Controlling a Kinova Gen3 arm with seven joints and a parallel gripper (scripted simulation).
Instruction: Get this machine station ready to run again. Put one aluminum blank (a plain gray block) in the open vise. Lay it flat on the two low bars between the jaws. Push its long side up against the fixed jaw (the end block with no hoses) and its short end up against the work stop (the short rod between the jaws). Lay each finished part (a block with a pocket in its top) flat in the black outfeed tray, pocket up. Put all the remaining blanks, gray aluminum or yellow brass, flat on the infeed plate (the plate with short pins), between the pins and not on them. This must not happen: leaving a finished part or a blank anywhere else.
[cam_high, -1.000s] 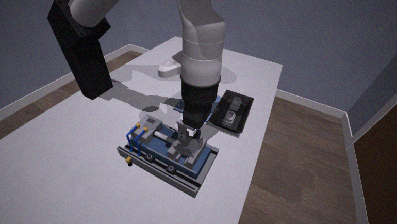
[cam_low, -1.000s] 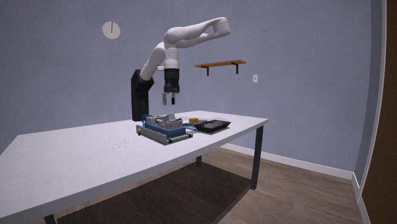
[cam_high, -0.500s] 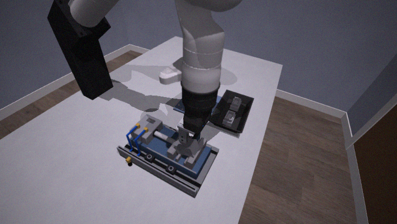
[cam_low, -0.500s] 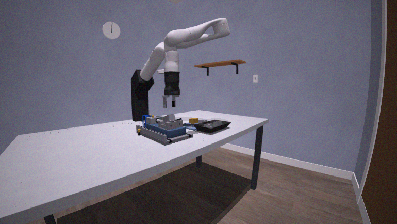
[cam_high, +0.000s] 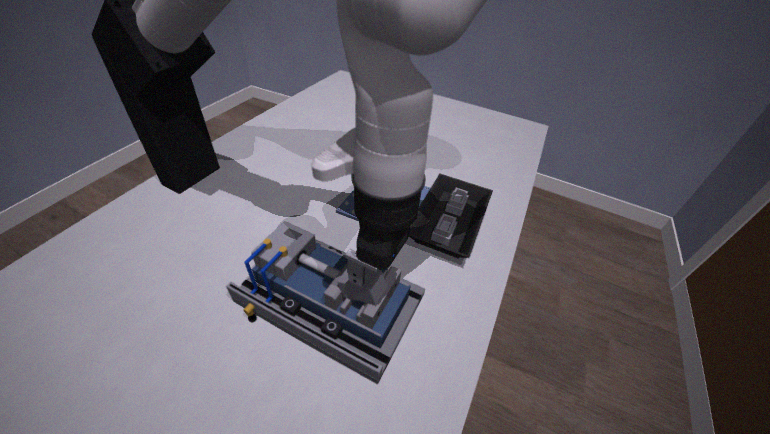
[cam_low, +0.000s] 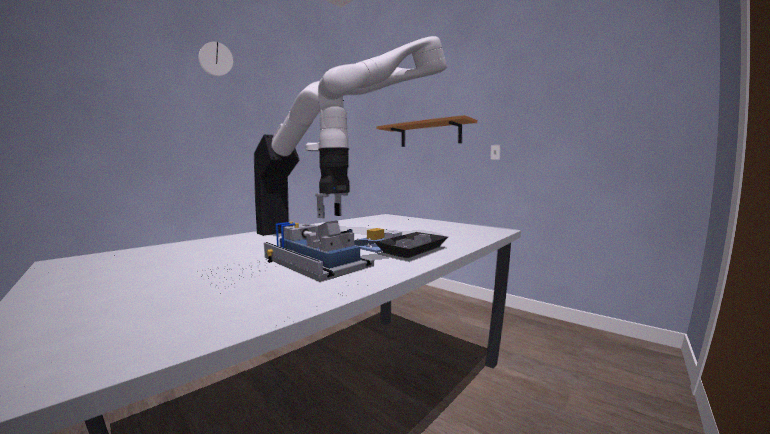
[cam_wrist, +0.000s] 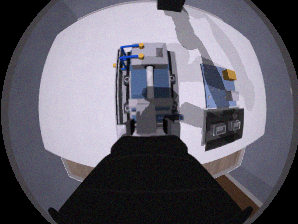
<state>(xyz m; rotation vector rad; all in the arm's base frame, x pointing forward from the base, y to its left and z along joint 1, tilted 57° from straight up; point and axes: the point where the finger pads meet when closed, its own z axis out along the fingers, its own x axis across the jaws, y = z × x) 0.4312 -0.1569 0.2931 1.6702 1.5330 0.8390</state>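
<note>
The gray aluminum blank is 5 cm below my hand. Also, from my hand: black outfeed tray 10 cm ahead, 29 cm to the left, 15 cm below; then fixed jaw 3 cm ahead, 8 cm below; then vise 7 cm behind, 2 cm to the left, 12 cm below.
</note>
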